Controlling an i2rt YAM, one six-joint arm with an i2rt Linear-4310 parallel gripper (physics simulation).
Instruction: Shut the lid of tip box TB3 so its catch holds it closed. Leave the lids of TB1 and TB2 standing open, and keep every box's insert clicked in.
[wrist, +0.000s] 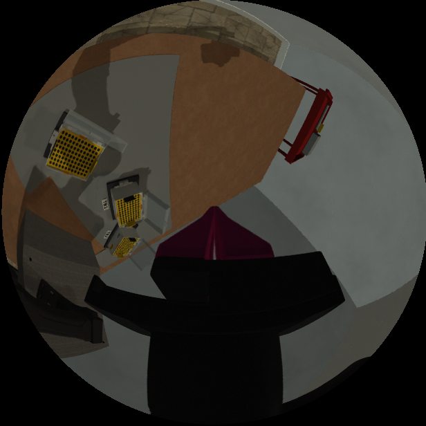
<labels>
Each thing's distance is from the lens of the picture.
my gripper (214, 212): 0.13 m
yellow insert (70, 153): 0.33 m
clear lid (77, 123): 0.22 m
The marked spots on the clear lid and the yellow insert are 0.12 m apart.
</labels>
